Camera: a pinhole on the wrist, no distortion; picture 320 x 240 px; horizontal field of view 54.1 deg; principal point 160.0 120.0 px. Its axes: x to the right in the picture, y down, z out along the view. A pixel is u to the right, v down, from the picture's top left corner.
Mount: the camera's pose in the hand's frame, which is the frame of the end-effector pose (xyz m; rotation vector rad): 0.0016 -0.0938 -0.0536 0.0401 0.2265 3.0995
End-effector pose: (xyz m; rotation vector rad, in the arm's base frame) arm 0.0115 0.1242 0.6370 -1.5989 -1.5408 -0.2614
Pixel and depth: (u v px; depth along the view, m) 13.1 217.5 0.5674
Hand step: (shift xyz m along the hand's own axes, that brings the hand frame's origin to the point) 0.2778 -0.1956 0.5271
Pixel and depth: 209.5 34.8 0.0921
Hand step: -0.0096 -0.0552 0.0342
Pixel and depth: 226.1 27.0 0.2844
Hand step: -0.0477 0.0330 0.2168
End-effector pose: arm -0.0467 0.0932 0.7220 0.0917 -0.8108 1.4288
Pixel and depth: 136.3 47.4 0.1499
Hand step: 0.0182 -0.0381 0.0893
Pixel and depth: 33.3 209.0 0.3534
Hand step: 0.1512 -0.1469 0.3072
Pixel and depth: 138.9 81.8 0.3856
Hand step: 0.0399 0.0076 0.3203
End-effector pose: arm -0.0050 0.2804 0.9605 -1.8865 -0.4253 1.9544
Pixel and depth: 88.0 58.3 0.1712
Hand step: 0.0468 -0.0371 0.1099
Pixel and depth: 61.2 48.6 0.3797
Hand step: 0.1346 0.0425 0.3065
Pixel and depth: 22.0 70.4 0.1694
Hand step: 0.0818 -0.0454 0.1083
